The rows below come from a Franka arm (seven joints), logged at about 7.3 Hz.
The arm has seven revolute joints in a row. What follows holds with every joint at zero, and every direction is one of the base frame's.
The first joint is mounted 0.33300 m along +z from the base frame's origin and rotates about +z.
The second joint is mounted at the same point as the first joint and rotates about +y.
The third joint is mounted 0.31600 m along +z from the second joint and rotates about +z.
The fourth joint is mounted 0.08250 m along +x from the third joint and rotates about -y.
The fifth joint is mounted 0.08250 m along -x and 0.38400 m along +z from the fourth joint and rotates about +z.
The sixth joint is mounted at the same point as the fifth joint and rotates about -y.
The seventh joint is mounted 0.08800 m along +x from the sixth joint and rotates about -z.
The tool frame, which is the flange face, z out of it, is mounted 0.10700 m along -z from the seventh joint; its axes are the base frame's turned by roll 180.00, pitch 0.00 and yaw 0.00 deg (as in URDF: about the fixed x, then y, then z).
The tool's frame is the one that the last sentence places.
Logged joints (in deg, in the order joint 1, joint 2, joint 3, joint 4, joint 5, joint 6, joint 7), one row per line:
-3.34, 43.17, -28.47, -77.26, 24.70, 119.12, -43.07
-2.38, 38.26, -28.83, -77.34, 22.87, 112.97, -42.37
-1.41, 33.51, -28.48, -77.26, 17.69, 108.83, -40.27
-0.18, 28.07, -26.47, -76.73, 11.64, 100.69, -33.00
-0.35, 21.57, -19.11, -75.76, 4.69, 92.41, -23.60
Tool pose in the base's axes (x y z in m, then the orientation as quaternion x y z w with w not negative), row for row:
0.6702, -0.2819, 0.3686, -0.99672, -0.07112, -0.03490, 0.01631
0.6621, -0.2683, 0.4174, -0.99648, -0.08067, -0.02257, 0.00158
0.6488, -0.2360, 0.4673, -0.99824, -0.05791, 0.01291, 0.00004
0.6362, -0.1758, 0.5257, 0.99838, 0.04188, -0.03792, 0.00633
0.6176, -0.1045, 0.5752, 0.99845, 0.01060, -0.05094, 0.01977
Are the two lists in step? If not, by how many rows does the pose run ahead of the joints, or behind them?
The pose runs 1 row ahead of the joints: the pose in row i belongs to the joints in row i + 1.
